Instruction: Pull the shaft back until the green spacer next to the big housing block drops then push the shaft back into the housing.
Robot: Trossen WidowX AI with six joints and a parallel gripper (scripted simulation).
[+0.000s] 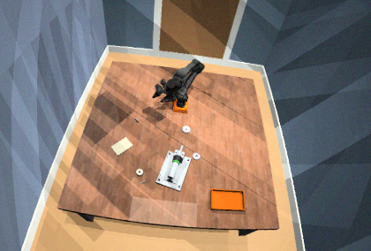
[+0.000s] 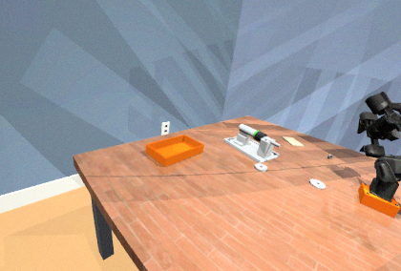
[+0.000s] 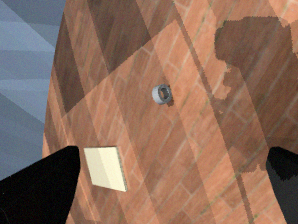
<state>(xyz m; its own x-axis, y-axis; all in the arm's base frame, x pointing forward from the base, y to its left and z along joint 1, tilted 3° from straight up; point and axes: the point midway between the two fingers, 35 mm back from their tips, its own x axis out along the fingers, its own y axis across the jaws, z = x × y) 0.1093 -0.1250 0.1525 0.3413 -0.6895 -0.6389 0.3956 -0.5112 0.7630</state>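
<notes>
The grey shaft is 34 cm ahead of my gripper tip, 23 cm to the left of it and 8 cm below it. Also, from my gripper tip: card (32 cm ahead, 14 cm to the right, 15 cm below); green spacer (37 cm ahead, 23 cm to the left, 8 cm below); grey washer (26 cm ahead, 34 cm to the left, 15 cm below).
</notes>
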